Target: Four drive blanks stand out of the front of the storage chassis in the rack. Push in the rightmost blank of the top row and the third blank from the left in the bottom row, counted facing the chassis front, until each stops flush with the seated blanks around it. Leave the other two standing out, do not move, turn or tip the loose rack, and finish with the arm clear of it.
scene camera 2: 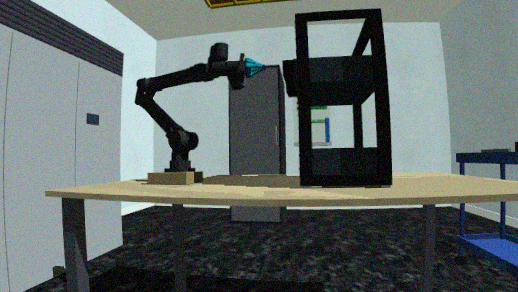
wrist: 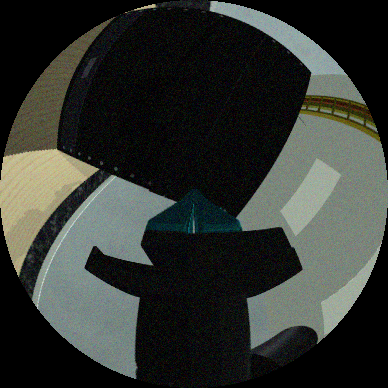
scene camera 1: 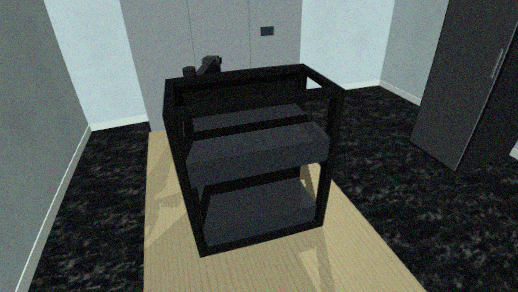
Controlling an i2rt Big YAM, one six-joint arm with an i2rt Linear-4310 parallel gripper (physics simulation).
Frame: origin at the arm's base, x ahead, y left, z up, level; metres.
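Seen in the pictures: gripper, between the fingertips: (scene camera 2: pixel 266 67) (wrist: pixel 193 193); arm's base, origin of its link: (scene camera 2: pixel 180 171).
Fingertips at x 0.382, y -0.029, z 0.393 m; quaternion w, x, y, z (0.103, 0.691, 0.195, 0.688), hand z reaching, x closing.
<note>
Pixels of each thing's top centre, then the offset from my fingertips to it. "spot": a spot on its surface instead. Level surfaces: height alone.
- black open-frame rack, centre of its top: (scene camera 1: pixel 247 82) (wrist: pixel 260 129) (scene camera 2: pixel 330 41) dx +0.248, dy +0.170, dz +0.156 m
- dark storage chassis, a spot on its surface: (scene camera 2: pixel 291 78) spot: dx +0.095, dy -0.018, dz -0.056 m
- wooden table, height of its surface: dz -0.439 m
The black open-frame rack (scene camera 1: pixel 327 170) (scene camera 2: pixel 382 125) stands upright on the table. The dark storage chassis (scene camera 2: pixel 291 78) juts from the rack's arm-facing side at upper height. The drive blanks cannot be told apart in the two scene views; in the wrist view the dark front is too black to show them or which stand out. My gripper (scene camera 2: pixel 263 67) (wrist: pixel 193 193) is shut and empty, its teal fingertips pointing at the rack. In the second scene view it is level with the chassis's upper part, with a gap between them. In the first scene view the fingers are hidden behind the rack.
The wooden table (scene camera 1: pixel 175 270) (scene camera 2: pixel 250 196) carries the rack and the arm's base. Dark units (scene camera 1: pixel 260 210) sit low in the rack. A tall grey cabinet (scene camera 2: pixel 254 125) stands behind the table, and a blue cart (scene camera 2: pixel 482 159) stands at the right.
</note>
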